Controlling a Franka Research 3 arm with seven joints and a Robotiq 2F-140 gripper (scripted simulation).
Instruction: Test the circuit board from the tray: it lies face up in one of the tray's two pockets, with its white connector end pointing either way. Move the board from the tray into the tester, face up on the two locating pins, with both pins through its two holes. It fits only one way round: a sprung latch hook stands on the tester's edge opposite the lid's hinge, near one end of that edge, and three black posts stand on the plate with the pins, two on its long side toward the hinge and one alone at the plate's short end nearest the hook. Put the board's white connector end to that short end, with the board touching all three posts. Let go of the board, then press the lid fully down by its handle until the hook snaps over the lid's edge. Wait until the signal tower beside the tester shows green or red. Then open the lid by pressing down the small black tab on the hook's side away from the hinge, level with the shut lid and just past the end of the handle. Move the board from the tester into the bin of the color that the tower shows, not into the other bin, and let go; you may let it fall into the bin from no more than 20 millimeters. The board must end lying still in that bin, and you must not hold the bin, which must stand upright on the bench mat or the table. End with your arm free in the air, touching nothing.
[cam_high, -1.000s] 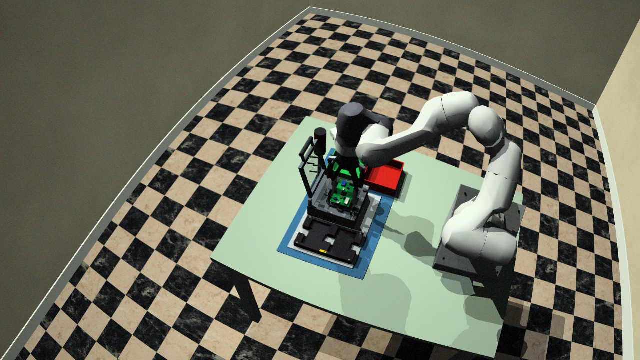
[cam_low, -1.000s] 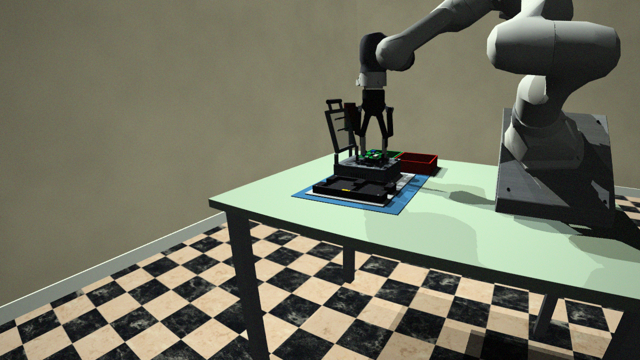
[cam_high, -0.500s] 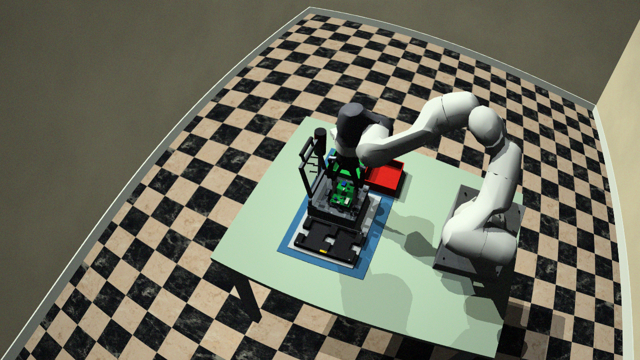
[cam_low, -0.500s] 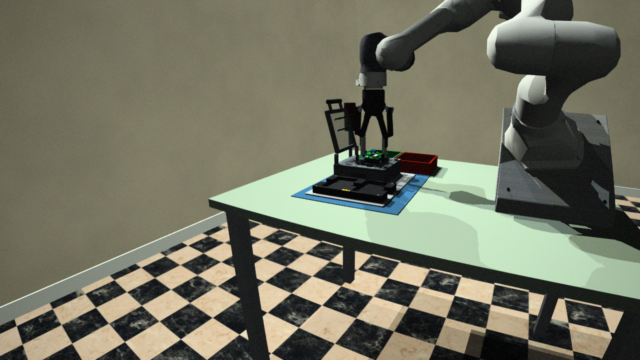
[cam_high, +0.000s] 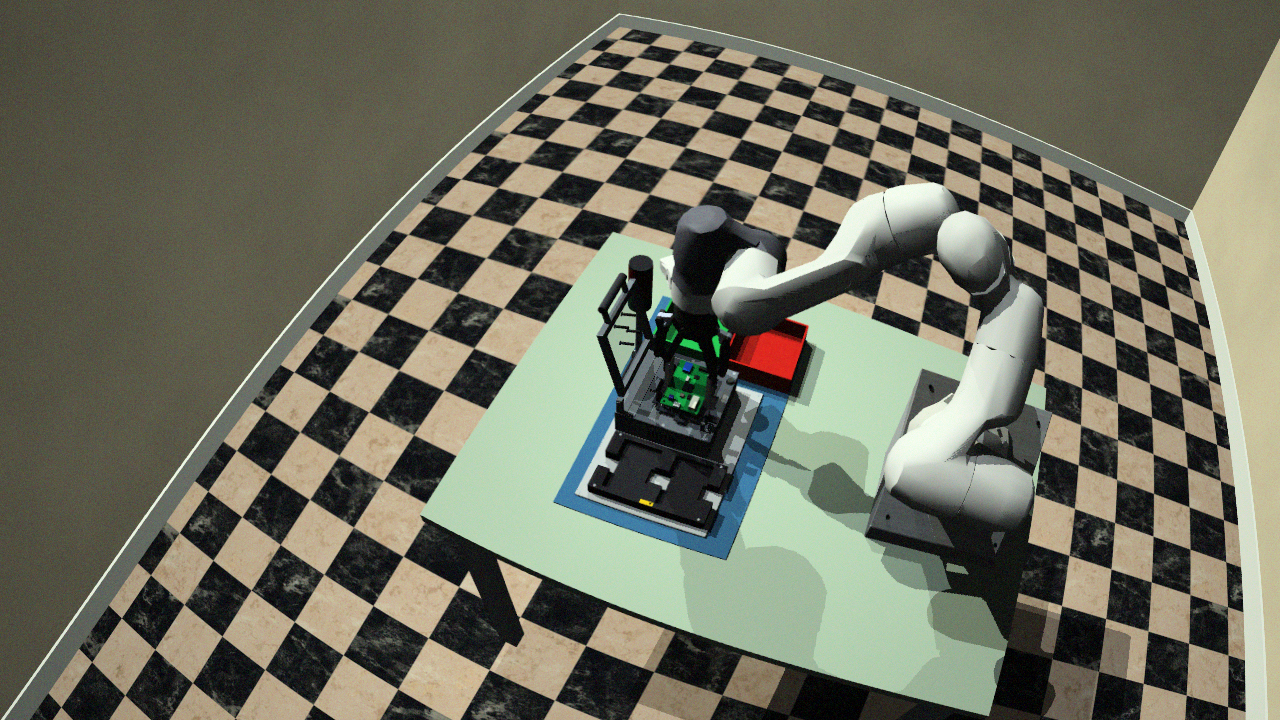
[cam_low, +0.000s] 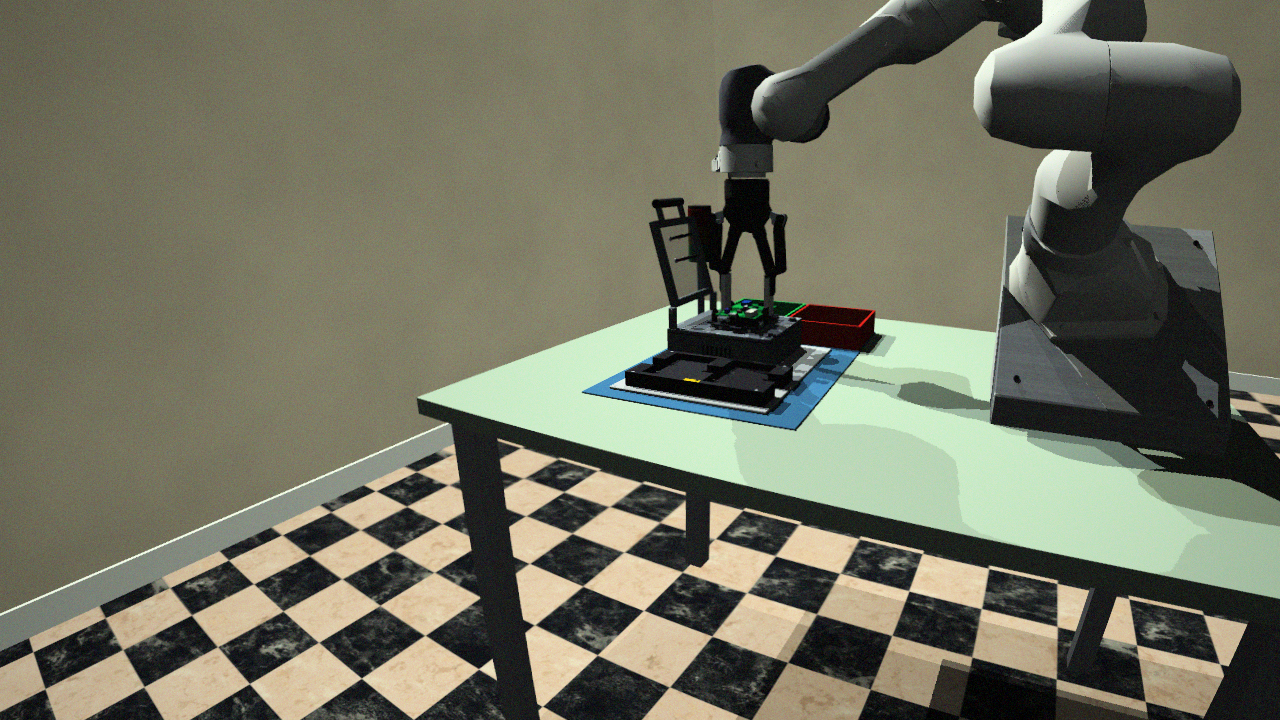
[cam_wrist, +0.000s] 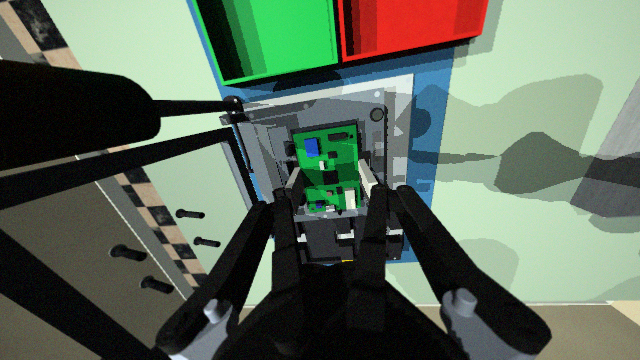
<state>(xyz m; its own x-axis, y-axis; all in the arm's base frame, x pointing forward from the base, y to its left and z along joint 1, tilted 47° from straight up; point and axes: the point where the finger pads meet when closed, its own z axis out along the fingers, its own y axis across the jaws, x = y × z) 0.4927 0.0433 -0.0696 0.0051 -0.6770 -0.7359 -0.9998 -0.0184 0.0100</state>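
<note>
Right now my hand is 20 mm above the green circuit board. Round my hand: tester plate 10 mm ahead, 10 mm to the left, 40 mm below; tester lid 130 mm ahead, 80 mm above; green bin 50 mm ahead, 200 mm to the right, 90 mm below.
</note>
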